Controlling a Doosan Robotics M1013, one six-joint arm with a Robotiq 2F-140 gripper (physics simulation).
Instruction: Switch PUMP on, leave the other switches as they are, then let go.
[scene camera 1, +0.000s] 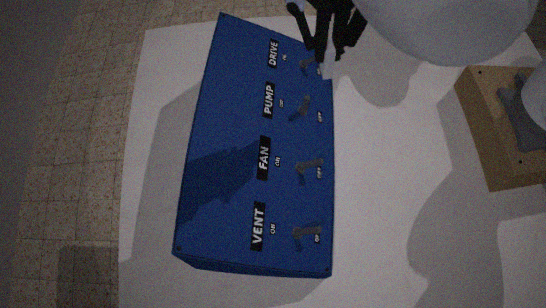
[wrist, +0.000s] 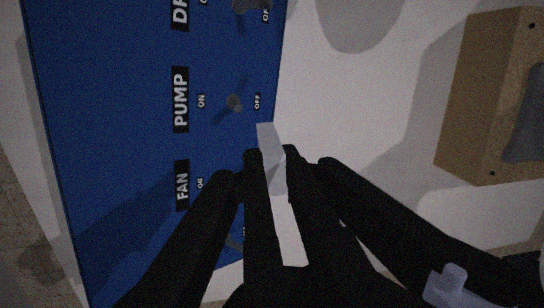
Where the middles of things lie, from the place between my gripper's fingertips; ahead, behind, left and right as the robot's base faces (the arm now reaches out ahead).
Labels:
Now: hand 150 mm above the blue switch panel (scene camera 1: 243, 196), 100 mm short of it and 40 mm to the right of it.

